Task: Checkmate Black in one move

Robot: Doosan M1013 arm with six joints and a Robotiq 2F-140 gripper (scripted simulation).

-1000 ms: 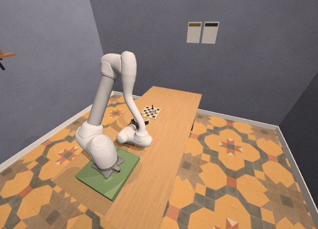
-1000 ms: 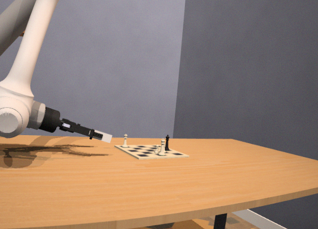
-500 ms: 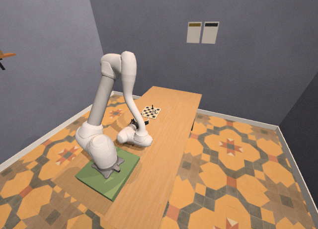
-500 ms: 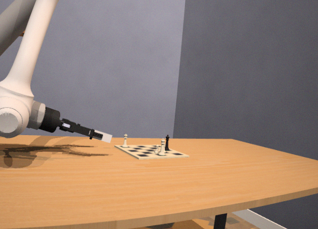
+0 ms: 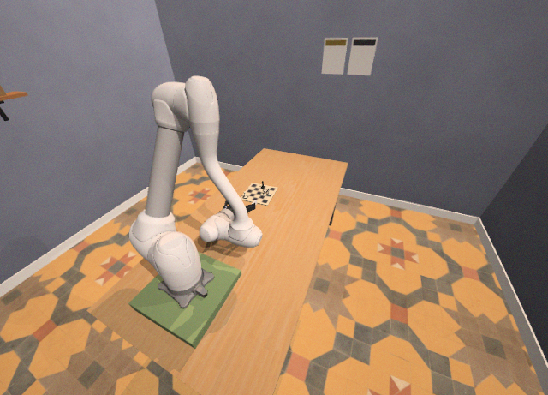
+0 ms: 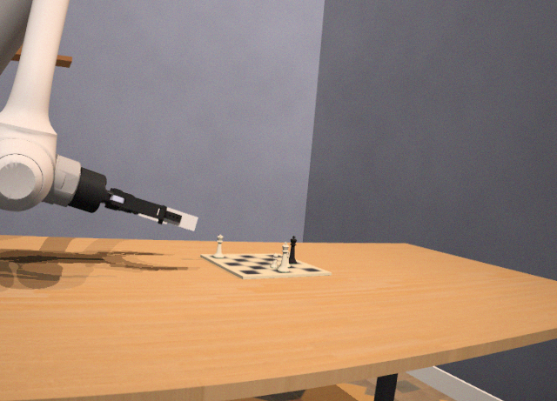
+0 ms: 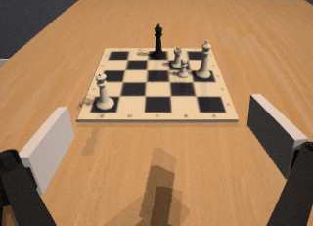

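Right now the small chessboard is 210 mm ahead of my hand, 40 mm to the left of it and 100 mm below it. The rest, counted from my hand: tall white piece (230 mm ahead, 30 mm to the right, 60 mm below); then black king (280 mm ahead, 60 mm to the left, 60 mm below); then white pawn (220 mm ahead, 80 mm below).
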